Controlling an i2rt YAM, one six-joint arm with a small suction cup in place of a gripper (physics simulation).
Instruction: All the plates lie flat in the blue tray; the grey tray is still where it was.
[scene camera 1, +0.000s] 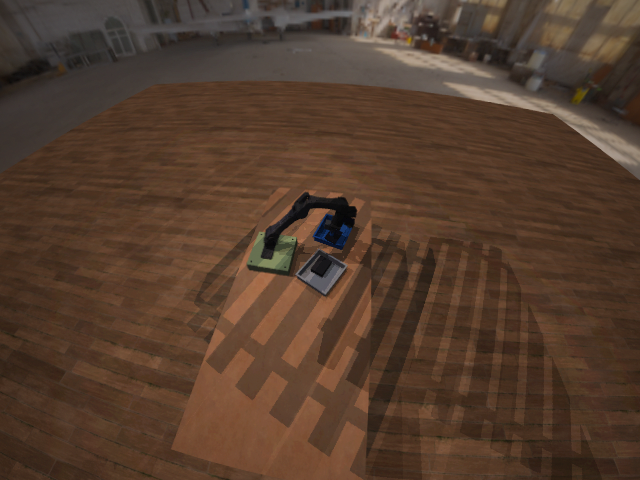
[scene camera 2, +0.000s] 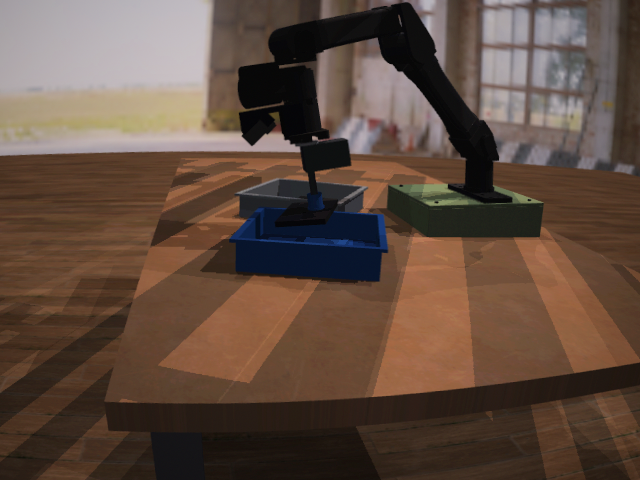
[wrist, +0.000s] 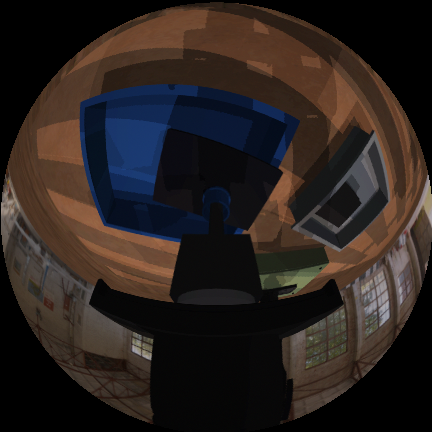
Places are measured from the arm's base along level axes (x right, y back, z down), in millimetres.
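Pixels of known places: hand, tool point: (scene camera 1: 331, 235) (scene camera 2: 317, 214) (wrist: 215, 194); arm's base, link origin: (scene camera 1: 270, 246) (scene camera 2: 478, 194) (wrist: 267, 291).
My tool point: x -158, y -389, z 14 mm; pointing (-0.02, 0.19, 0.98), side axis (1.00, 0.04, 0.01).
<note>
For each thing: its top centre in the pictures, then the offset to it from my tool point.
- dark rectangular plate, top centre: (wrist: 212, 191) (scene camera 2: 308, 203) (scene camera 1: 333, 233) dx -2, dy -17, dz -19 mm
- blue tray, top centre: (wrist: 158, 183) (scene camera 2: 315, 225) (scene camera 1: 334, 229) dx -66, dy -17, dz +4 mm
- grey tray, top centre: (scene camera 2: 305, 189) (wrist: 359, 210) (scene camera 1: 321, 269) dx +279, dy +29, dz +4 mm
- dark plate, top centre: (wrist: 340, 206) (scene camera 1: 321, 264) dx +232, dy +38, dz +23 mm
My suction cup (scene camera 2: 314, 202) (wrist: 216, 202) is shut on a dark rectangular plate (scene camera 2: 297, 215) (wrist: 195, 155), which hangs nearly level, slightly tilted, at about rim height over the blue tray (scene camera 1: 325, 242) (scene camera 2: 310, 261) (wrist: 96, 150). The held plate hides part of the tray's floor in the wrist view; it is apart from that floor. The grey tray (scene camera 1: 321, 283) (scene camera 2: 249, 207) (wrist: 381, 167) stands beside the blue one. In it lies a dark plate (scene camera 1: 321, 265) (wrist: 342, 203); whether it is one or a stack I cannot tell.
The green base block (scene camera 1: 272, 253) (scene camera 2: 483, 222) (wrist: 295, 272) carries the arm and stands near both trays. The tray walls rise around their floors. The wooden table's front edge (scene camera 2: 372, 410) shows in the second scene view.
</note>
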